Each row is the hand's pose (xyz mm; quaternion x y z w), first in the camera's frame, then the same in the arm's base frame.
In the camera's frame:
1: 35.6 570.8 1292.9 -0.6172 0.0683 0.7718 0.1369
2: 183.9 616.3 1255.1 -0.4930 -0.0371 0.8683 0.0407
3: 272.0 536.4 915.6 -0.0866 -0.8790 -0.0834 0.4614
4: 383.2 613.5 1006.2 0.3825 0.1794 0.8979 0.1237
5: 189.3 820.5 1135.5 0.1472 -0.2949 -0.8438 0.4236
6: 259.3 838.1 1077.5 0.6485 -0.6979 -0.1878 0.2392
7: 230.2 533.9 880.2 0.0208 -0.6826 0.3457 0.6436
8: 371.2 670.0 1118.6 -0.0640 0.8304 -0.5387 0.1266
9: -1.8 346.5 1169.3 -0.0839 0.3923 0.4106 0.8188
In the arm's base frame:
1: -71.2 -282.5 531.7 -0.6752 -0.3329 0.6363 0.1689
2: 39.3 -186.5 595.4 -0.5883 -0.4150 0.6940 0.0031
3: 223.4 -2.0 347.4 0.2640 -0.8759 -0.2701 0.3004
4: 260.5 24.2 503.8 -0.1821 0.0607 -0.9681 0.1608
5: -32.3 38.7 609.9 0.4838 -0.0523 -0.7428 0.4598
6: 30.1 107.1 608.5 -0.8438 0.4844 0.2183 0.0756
7: 196.7 8.0 300.6 0.2979 -0.8428 0.2388 0.3794
8: 199.2 -10.8 608.7 -0.0916 0.8855 -0.2155 0.4012
9: 33.6 -373.8 313.4 0.0215 0.0587 0.6504 0.7570

